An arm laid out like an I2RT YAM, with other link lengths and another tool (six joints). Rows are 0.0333 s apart.
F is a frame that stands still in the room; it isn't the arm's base.
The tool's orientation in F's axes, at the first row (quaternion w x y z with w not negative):
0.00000 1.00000 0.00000 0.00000
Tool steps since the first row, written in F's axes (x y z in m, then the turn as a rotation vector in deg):
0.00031 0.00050 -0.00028 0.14 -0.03 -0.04
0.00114 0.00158 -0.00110 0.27 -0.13 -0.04
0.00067 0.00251 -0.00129 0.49 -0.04 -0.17
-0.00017 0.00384 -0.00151 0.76 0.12 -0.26
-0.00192 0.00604 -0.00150 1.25 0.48 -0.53
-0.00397 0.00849 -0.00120 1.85 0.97 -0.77
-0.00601 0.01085 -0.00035 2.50 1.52 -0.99
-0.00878 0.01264 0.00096 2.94 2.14 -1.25
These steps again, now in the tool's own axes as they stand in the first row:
0.00031 -0.00050 0.00028 0.14 0.03 0.04
0.00114 -0.00158 0.00110 0.27 0.13 0.04
0.00067 -0.00251 0.00129 0.49 0.04 0.17
-0.00017 -0.00384 0.00151 0.76 -0.12 0.26
-0.00192 -0.00604 0.00150 1.25 -0.48 0.53
-0.00397 -0.00849 0.00120 1.85 -0.97 0.77
-0.00601 -0.01085 0.00035 2.50 -1.52 0.99
-0.00878 -0.01264 -0.00096 2.94 -2.14 1.25

